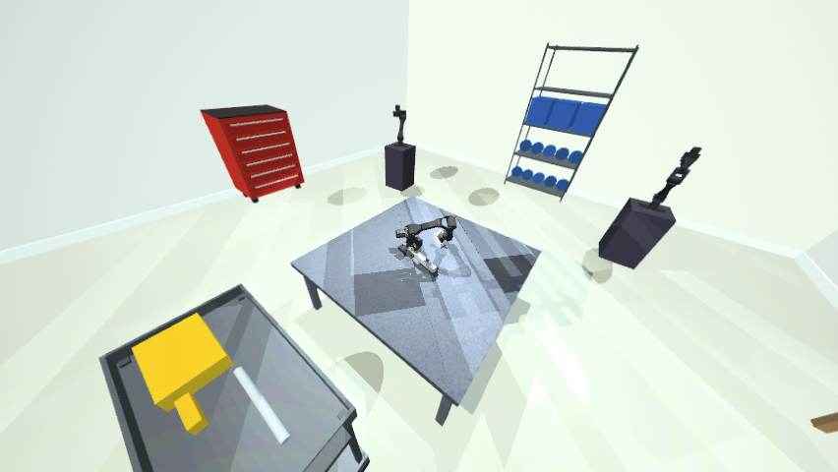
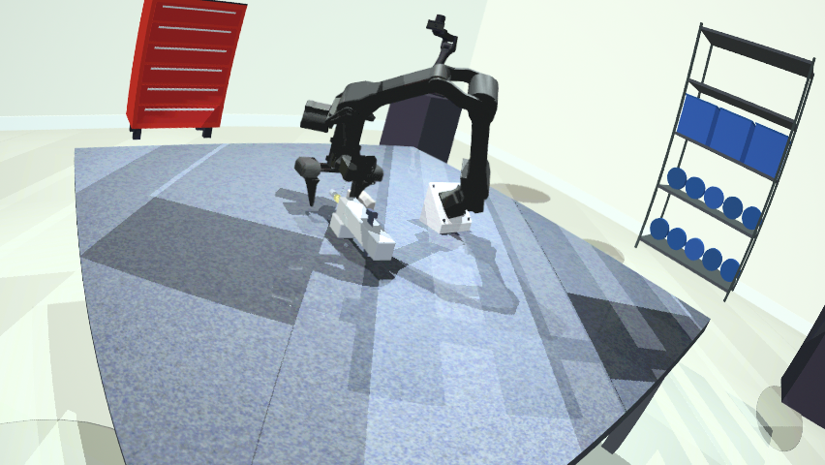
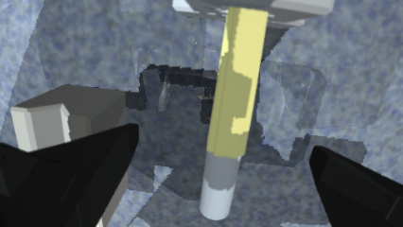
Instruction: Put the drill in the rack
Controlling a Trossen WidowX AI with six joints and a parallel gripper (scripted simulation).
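The drill lies 5 cm to the left of my gripper tip, 3 cm above it and 1 cm ahead of it. The rest, counted from my gripper tip: white block: 14 cm to the left, 3 cm ahead, 2 cm above; dark key: 17 cm to the left, 4 cm ahead, 3 cm above.
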